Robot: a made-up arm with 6 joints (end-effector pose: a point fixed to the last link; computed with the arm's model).
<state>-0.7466 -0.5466 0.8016 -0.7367 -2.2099 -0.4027</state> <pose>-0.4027 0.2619 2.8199 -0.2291 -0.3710 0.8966 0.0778</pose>
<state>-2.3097 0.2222 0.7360 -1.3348 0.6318 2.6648</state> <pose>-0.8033 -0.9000 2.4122 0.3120 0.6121 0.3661 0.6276</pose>
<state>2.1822 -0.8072 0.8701 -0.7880 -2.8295 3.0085</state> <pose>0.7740 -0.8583 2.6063 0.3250 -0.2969 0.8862 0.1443</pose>
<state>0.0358 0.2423 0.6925 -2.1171 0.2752 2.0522</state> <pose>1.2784 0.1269 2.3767 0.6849 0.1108 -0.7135 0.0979</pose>
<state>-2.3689 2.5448 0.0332 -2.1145 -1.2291 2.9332</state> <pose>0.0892 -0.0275 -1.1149 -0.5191 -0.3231 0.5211 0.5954</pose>
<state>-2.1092 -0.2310 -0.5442 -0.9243 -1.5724 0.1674</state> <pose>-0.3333 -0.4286 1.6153 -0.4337 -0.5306 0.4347 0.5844</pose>
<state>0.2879 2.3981 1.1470 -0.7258 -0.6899 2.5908</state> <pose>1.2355 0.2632 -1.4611 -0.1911 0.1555 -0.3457 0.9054</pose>
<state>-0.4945 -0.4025 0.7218 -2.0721 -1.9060 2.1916</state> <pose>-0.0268 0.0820 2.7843 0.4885 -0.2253 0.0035 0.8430</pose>
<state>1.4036 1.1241 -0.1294 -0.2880 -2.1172 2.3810</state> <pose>0.4232 1.5684 0.2945 -0.6914 0.3363 0.3843 0.5111</pose>
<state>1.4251 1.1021 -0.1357 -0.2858 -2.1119 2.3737</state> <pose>0.3894 1.5767 0.3285 -0.6933 0.3213 0.3894 0.5142</pose>
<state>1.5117 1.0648 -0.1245 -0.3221 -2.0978 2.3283</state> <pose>0.2514 1.6164 0.3913 -0.6980 0.2812 0.3983 0.5246</pose>
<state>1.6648 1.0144 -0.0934 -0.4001 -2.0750 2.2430</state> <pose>-0.0031 1.6580 0.4821 -0.6995 0.2200 0.4125 0.5406</pose>
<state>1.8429 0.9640 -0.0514 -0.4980 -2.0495 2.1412</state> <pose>-0.3087 1.6536 0.5795 -0.6933 0.1595 0.4308 0.5552</pose>
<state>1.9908 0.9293 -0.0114 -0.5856 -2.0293 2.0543</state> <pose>-0.5633 1.6065 0.6533 -0.6844 0.1189 0.4474 0.5633</pose>
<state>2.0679 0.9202 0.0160 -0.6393 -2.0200 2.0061</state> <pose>-0.6966 1.5699 0.6804 -0.6801 0.1039 0.4551 0.5653</pose>
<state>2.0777 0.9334 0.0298 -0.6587 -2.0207 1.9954</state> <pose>-0.7184 1.5717 0.6638 -0.6816 0.1076 0.4530 0.5644</pose>
